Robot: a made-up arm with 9 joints. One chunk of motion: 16 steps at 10 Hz.
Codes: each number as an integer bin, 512 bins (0 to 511) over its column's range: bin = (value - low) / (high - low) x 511, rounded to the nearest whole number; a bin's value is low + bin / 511 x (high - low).
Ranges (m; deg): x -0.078..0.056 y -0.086..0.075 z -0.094..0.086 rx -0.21..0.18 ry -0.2..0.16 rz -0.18..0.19
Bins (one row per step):
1: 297 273 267 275 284 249
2: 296 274 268 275 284 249
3: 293 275 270 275 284 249
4: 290 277 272 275 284 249
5: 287 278 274 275 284 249
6: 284 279 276 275 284 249
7: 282 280 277 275 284 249
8: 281 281 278 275 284 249
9: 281 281 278 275 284 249
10: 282 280 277 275 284 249
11: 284 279 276 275 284 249
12: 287 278 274 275 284 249
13: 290 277 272 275 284 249
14: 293 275 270 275 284 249
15: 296 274 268 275 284 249
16: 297 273 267 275 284 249
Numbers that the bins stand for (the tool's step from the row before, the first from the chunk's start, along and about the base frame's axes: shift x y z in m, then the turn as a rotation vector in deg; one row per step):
1: -0.00012 0.00001 0.00005 0.000 0.000 0.000
2: -0.00038 0.00033 0.00040 0.000 0.000 0.000
3: -0.00117 0.00064 0.00111 0.000 0.000 0.000
4: -0.00195 0.00127 0.00181 0.000 0.000 0.000
5: -0.00274 0.00159 0.00252 0.000 0.000 0.000
6: -0.00353 0.00190 0.00322 0.000 0.000 0.000
7: -0.00405 0.00222 0.00357 0.000 0.000 0.000
8: -0.00431 0.00253 0.00393 0.000 0.000 0.000
9: -0.00431 0.00253 0.00393 0.000 0.000 0.000
10: -0.00405 0.00222 0.00357 0.000 0.000 0.000
11: -0.00353 0.00190 0.00322 0.000 0.000 0.000
12: -0.00274 0.00159 0.00252 0.000 0.000 0.000
13: -0.00195 0.00127 0.00181 0.000 0.000 0.000
14: -0.00117 0.00064 0.00111 0.000 0.000 0.000
15: -0.00038 0.00033 0.00040 0.000 0.000 0.000
16: -0.00012 0.00001 0.00005 0.000 0.000 0.000

